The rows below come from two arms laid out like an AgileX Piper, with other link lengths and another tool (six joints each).
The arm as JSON. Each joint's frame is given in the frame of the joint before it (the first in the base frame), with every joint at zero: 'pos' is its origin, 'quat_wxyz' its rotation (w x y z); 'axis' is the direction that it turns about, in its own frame. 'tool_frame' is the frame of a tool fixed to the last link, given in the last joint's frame.
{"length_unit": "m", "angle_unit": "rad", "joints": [
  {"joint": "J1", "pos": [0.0, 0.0, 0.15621], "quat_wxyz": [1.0, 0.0, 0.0, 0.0], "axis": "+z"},
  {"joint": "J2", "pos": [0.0, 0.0, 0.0], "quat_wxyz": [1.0, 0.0, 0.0, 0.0], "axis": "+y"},
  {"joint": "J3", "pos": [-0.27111, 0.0, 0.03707], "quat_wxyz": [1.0, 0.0, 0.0, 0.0], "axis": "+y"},
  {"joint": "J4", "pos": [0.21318, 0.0, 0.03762], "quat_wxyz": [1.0, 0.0, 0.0, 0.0], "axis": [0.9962, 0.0, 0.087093]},
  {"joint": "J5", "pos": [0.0, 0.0, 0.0], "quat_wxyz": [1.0, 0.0, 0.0, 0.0], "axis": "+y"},
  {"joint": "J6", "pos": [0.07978, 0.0, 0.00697], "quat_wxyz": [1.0, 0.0, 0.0, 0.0], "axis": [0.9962, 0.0, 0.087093]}
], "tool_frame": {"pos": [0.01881, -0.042, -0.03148], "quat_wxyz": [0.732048, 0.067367, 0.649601, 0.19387]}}
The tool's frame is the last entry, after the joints.
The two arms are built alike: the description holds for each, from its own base.
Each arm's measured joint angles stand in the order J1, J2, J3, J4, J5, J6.
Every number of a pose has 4 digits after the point.
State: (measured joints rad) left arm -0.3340 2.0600 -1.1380 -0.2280 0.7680 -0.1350; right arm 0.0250 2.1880 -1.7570 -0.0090 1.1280 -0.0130
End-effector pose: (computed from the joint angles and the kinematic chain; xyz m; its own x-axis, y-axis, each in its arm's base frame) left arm 0.2606 -0.1585 0.1443 -0.9159 0.4015 0.0063 0.4015 0.9158 0.0071; right arm 0.3748 -0.0340 0.2025 -0.9383 0.3323 -0.0953 0.3103 0.9312 0.1915
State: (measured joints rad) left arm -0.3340 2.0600 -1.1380 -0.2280 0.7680 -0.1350; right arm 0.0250 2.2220 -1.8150 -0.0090 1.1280 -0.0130
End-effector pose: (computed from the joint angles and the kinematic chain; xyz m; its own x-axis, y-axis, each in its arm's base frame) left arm 0.2606 -0.1585 0.1443 -0.9159 0.4015 0.0063 0.4015 0.9158 0.0071; right arm 0.3851 -0.0337 0.2006 -0.9358 0.3324 -0.1176 0.3056 0.9310 0.1994
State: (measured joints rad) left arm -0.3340 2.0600 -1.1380 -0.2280 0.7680 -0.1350; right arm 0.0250 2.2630 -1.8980 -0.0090 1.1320 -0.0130
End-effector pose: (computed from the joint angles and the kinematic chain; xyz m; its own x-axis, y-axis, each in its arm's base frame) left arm 0.2606 -0.1585 0.1443 -0.9159 0.4015 0.0063 0.4015 0.9158 0.0071; right arm 0.3986 -0.0334 0.2006 -0.9307 0.3325 -0.1527 0.2978 0.9308 0.2117
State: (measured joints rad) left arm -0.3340 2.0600 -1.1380 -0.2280 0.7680 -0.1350; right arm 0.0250 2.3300 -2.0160 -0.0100 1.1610 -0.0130
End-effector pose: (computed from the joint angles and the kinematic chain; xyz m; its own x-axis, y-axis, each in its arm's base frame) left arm 0.2606 -0.1585 0.1443 -0.9159 0.4015 0.0063 0.4015 0.9158 0.0071; right arm 0.4145 -0.0331 0.1973 -0.9271 0.3325 -0.1733 0.2931 0.9309 0.2178
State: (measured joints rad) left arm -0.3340 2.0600 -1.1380 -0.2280 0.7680 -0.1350; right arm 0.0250 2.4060 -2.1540 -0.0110 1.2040 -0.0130
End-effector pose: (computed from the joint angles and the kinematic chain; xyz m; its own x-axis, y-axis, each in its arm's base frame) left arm 0.2606 -0.1585 0.1443 -0.9159 0.4015 0.0063 0.4015 0.9158 0.0071; right arm 0.4302 -0.0328 0.1938 -0.9235 0.3326 -0.1911 0.2892 0.9310 0.2228
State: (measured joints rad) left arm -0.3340 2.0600 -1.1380 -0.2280 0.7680 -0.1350; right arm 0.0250 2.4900 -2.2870 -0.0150 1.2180 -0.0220
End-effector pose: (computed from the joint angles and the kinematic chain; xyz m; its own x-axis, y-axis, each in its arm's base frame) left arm 0.2606 -0.1585 0.1443 -0.9159 0.4015 0.0063 0.4015 0.9158 0.0071; right arm 0.4469 -0.0331 0.1847 -0.9192 0.3231 -0.2251 0.2727 0.9347 0.2279
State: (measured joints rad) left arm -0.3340 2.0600 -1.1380 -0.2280 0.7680 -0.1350; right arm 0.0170 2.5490 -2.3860 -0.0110 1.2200 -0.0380
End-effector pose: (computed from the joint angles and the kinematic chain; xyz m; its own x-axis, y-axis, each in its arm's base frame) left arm 0.2606 -0.1585 0.1443 -0.9159 0.4015 0.0063 0.4015 0.9158 0.0071; right arm 0.4587 -0.0365 0.1789 -0.9123 0.3168 -0.2594 0.2573 0.9364 0.2386
